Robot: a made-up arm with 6 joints. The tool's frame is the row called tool.
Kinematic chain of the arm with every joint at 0, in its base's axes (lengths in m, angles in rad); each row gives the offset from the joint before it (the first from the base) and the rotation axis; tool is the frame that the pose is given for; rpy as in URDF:
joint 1: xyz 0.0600 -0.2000 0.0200 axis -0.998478 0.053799 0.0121
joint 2: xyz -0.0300 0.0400 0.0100 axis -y
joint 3: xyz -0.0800 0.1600 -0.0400 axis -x
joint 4: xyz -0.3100 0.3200 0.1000 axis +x
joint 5: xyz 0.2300 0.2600 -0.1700 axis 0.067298 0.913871 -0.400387
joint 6: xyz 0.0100 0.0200 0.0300 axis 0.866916 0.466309 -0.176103
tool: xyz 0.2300 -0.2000 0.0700 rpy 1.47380 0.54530 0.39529
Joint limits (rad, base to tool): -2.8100..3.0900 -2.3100..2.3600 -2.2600..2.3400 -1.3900..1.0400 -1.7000..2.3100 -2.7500..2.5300
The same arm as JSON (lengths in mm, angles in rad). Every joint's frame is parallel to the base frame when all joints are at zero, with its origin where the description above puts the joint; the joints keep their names.
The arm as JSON. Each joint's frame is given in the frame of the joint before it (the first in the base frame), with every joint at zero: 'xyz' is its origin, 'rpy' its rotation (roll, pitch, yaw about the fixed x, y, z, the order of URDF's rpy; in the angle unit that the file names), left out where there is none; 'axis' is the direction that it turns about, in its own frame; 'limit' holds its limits. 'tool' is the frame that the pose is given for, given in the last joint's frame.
{"units": {"length": "mm", "angle": "rad"}, "joints": [
  {"name": "joint 1", "type": "revolute", "origin": {"xyz": [60.0, -200.0, 20.0]}, "axis": [-0.998478, 0.053799, 0.0121], "limit": {"lower": -2.81, "upper": 3.09}},
  {"name": "joint 2", "type": "revolute", "origin": {"xyz": [-30.0, 40.0, 10.0]}, "axis": [0.0, -1.0, 0.0], "limit": {"lower": -2.31, "upper": 2.36}},
  {"name": "joint 3", "type": "revolute", "origin": {"xyz": [-80.0, 160.0, -40.0]}, "axis": [-1.0, 0.0, 0.0], "limit": {"lower": -2.26, "upper": 2.34}},
  {"name": "joint 4", "type": "revolute", "origin": {"xyz": [-310.0, 320.0, 100.0]}, "axis": [1.0, 0.0, 0.0], "limit": {"lower": -1.39, "upper": 1.04}},
  {"name": "joint 5", "type": "revolute", "origin": {"xyz": [230.0, 260.0, -170.0]}, "axis": [0.067298, 0.913871, -0.400387], "limit": {"lower": -1.7, "upper": 2.31}},
  {"name": "joint 6", "type": "revolute", "origin": {"xyz": [10.0, 20.0, 30.0]}, "axis": [0.866916, 0.466309, -0.176103], "limit": {"lower": -2.75, "upper": 2.53}}
], "tool": {"origin": {"xyz": [230.0, -200.0, 70.0], "rpy": [1.4738, 0.5453, 0.3953]}}}

